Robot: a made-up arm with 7 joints. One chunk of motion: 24 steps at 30 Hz.
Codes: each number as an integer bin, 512 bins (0 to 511) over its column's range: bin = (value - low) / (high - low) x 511, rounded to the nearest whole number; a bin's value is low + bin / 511 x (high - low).
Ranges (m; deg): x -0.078..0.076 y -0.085..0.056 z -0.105..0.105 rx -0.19..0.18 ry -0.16..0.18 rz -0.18..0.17
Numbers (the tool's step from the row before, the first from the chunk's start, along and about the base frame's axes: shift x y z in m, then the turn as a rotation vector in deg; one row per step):
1: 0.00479 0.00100 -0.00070 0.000 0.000 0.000
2: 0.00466 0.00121 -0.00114 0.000 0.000 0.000
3: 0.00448 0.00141 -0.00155 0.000 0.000 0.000
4: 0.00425 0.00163 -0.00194 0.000 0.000 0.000
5: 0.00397 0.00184 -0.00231 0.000 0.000 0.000
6: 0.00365 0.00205 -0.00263 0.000 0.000 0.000
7: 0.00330 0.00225 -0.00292 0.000 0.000 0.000
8: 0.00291 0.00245 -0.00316 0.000 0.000 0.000
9: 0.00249 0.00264 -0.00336 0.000 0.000 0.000
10: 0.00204 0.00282 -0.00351 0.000 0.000 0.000
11: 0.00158 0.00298 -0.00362 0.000 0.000 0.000
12: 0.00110 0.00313 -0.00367 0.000 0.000 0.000
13: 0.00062 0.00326 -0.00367 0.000 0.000 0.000
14: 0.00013 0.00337 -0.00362 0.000 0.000 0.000
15: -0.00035 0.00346 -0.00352 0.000 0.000 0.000
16: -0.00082 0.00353 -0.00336 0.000 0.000 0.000
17: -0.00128 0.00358 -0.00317 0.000 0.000 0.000
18: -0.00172 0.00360 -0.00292 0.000 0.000 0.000
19: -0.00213 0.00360 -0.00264 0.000 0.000 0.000
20: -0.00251 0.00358 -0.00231 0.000 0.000 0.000
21: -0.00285 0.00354 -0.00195 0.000 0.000 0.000
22: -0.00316 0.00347 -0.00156 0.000 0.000 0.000
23: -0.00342 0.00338 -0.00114 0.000 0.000 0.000
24: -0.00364 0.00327 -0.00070 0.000 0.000 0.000
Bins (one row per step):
1: 275 312 254 262 240 263
2: 274 312 253 262 240 263
3: 274 313 252 262 240 263
4: 273 314 251 262 240 263
5: 272 315 250 262 240 263
6: 271 315 249 262 240 263
7: 270 316 248 262 240 263
8: 268 317 248 262 240 263
9: 267 318 247 262 240 263
10: 266 318 247 262 240 263
11: 264 319 247 262 240 263
12: 262 319 247 262 240 263
13: 261 320 247 262 240 263
14: 259 320 247 262 240 263
15: 258 321 247 262 240 263
16: 256 321 247 262 240 263
17: 255 321 248 262 240 263
18: 253 321 248 262 240 263
19: 252 321 249 262 240 263
20: 250 321 250 262 240 263
21: 249 321 251 262 240 263
22: 248 321 252 262 240 263
23: 247 320 253 262 240 263
24: 247 320 254 262 240 263

